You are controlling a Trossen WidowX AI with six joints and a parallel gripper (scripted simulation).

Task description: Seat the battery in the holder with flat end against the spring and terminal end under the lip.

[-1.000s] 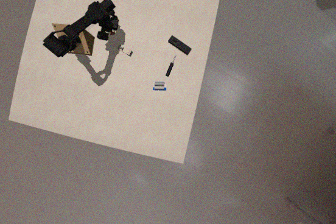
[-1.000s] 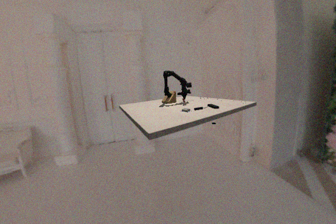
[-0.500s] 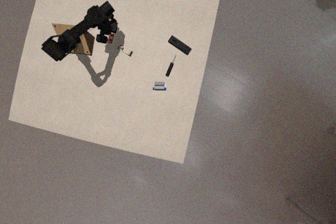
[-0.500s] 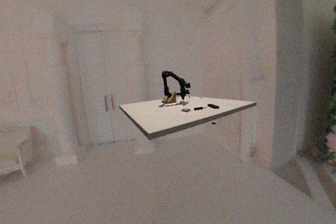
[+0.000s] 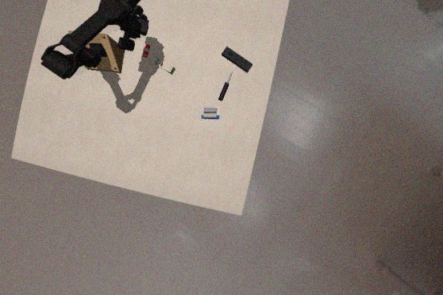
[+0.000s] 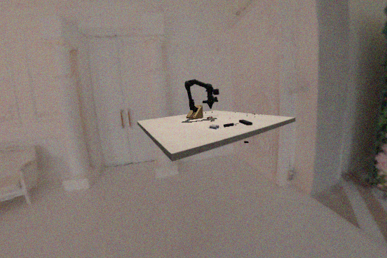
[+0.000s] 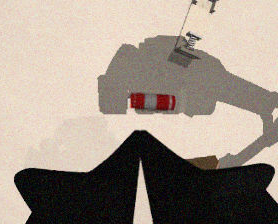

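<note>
Now: gripper tip 10 mm past the battery, 20 mm to the left of it and 100 mm above it. From my gripper tip the other things lie so: dark screwdriver 420 mm ahead, 170 mm to the right, 100 mm below; then dark flat bar 460 mm ahead, 40 mm to the right, 100 mm below.
</note>
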